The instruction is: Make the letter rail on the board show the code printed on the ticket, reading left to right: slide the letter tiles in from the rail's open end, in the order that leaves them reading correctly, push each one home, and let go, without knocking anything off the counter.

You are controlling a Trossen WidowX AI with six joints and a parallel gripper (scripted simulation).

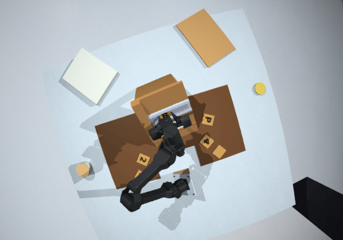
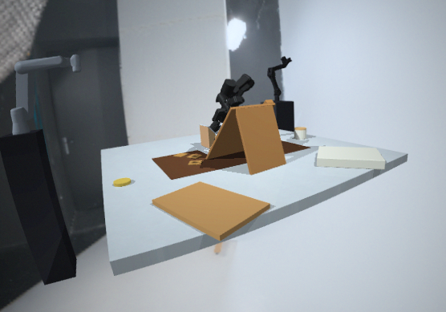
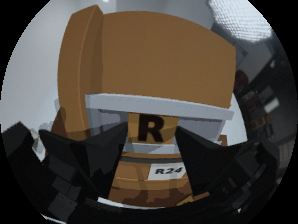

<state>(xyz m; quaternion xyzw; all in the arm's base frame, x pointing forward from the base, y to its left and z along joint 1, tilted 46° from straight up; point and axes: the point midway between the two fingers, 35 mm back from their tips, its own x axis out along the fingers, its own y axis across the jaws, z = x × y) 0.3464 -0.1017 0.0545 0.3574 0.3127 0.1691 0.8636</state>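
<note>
Now: the white ticket 6 cm behind my gripper tip, 5 cm to the right of it and 8 cm below it. Also, from my gripper tip: brown mat 17 cm behind, 2 cm to the left, 16 cm below; orange slab 34 cm ahead, 35 cm to the right, 16 cm below; cream slab 34 cm ahead, 34 cm to the left, 14 cm below.
</note>
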